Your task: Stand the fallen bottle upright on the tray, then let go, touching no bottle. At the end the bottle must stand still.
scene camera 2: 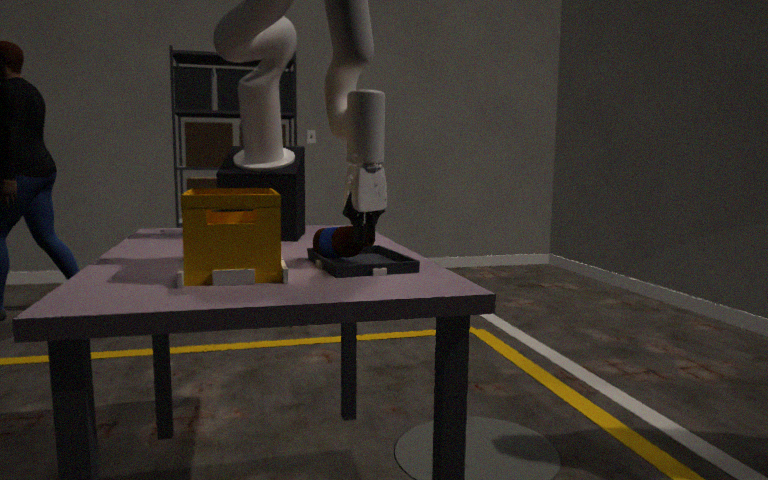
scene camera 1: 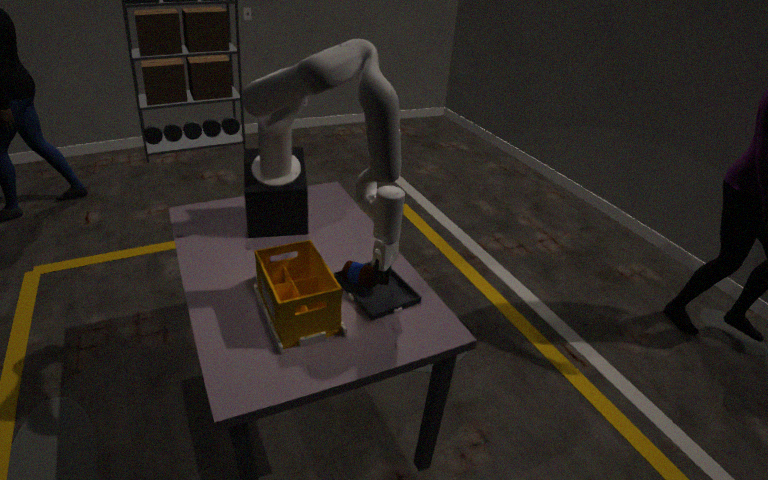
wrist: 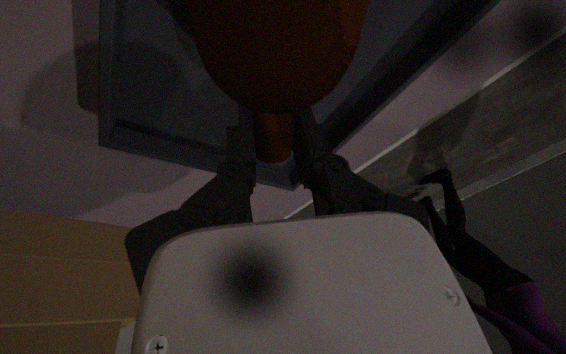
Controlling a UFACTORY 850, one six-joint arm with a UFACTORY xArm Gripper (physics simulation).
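The bottle [scene camera 1: 353, 272] [scene camera 2: 343, 241] [wrist: 280, 55], brown-red with a blue band, lies close to horizontal over the left part of the dark tray [scene camera 1: 390, 301] [scene camera 2: 396, 262] [wrist: 150, 100]. Its base end points left in both scene views. My gripper [scene camera 1: 381, 277] [scene camera 2: 364, 238] [wrist: 272, 122] points down and is shut on the bottle's narrow neck, which shows between the two dark fingers in the wrist view. The bottle's base is cut off at the top of the wrist view. Whether its body touches the tray cannot be told.
A yellow crate [scene camera 1: 308, 322] [scene camera 2: 232, 243] with dividers stands left of the tray on the table [scene camera 1: 254, 384] [scene camera 2: 141, 297]. The arm's black pedestal [scene camera 1: 277, 209] stands behind. A person in purple [scene camera 1: 747, 164] [wrist: 530, 310] is at the right, another [scene camera 1: 16, 84] [scene camera 2: 25, 141] at the left.
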